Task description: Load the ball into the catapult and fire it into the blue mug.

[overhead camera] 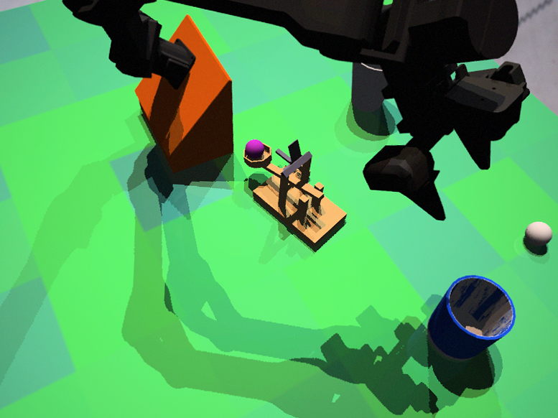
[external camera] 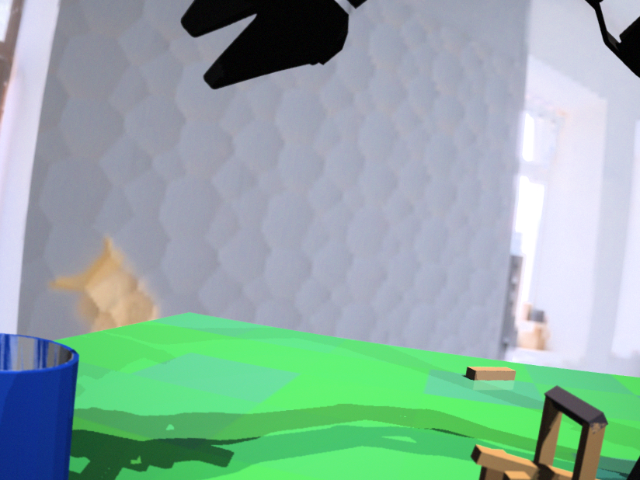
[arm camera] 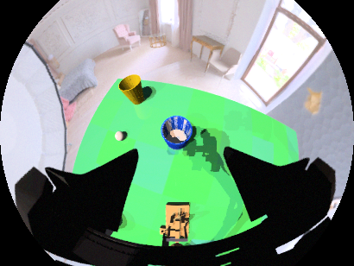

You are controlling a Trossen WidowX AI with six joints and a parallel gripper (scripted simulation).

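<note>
Right now my gripper tip is 32 cm past the purple ball, 21 cm above it and 7 cm to the left of it. Also, from my gripper tip: wooden catapult 25 cm behind, 22 cm below, 5 cm to the right; blue mug 24 cm below, 9 cm ahead, 3 cm to the left; white ball 26 cm to the left, 25 cm below, 4 cm ahead.
</note>
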